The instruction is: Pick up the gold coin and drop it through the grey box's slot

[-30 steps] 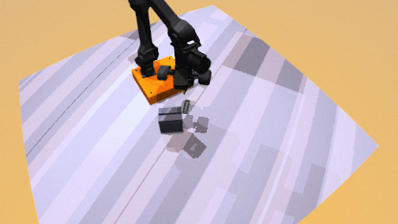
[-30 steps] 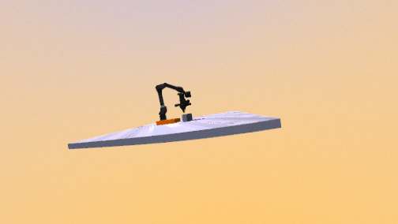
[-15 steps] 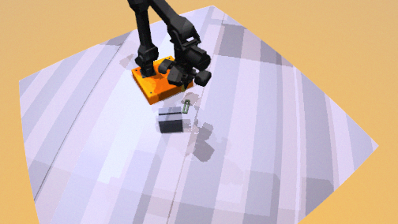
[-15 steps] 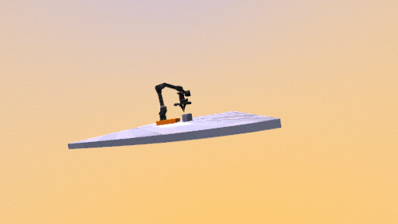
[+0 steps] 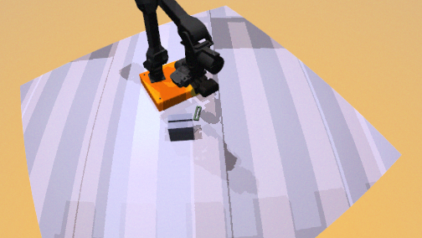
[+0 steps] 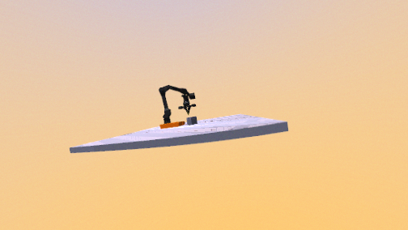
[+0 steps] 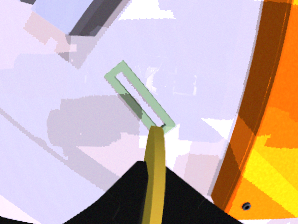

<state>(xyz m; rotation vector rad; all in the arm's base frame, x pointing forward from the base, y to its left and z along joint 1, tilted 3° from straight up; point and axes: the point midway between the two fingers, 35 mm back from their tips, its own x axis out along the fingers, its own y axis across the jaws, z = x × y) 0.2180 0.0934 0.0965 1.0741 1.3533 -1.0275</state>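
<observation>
Right now the thin gold coin is 10 mm above my gripper tip.
</observation>
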